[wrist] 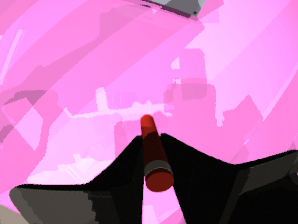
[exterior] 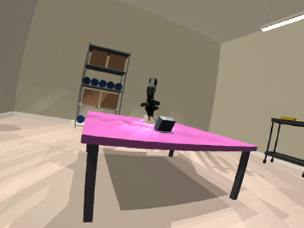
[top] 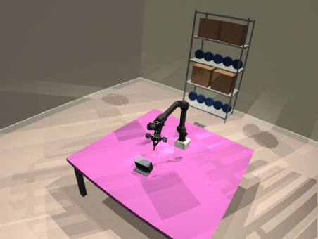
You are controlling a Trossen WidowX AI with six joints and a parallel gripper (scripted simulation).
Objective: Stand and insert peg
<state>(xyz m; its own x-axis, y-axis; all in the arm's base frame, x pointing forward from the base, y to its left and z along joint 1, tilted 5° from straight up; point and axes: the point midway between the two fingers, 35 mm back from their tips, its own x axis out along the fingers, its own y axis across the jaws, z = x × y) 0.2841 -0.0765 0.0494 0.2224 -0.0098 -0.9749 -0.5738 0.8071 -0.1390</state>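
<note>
Right now my gripper tip is 20 cm short of the dark panel block, 8 cm to the right of it and 4 cm above it. The rest, counted from my gripper tip: red peg (1 cm behind, 2 cm above).
</note>
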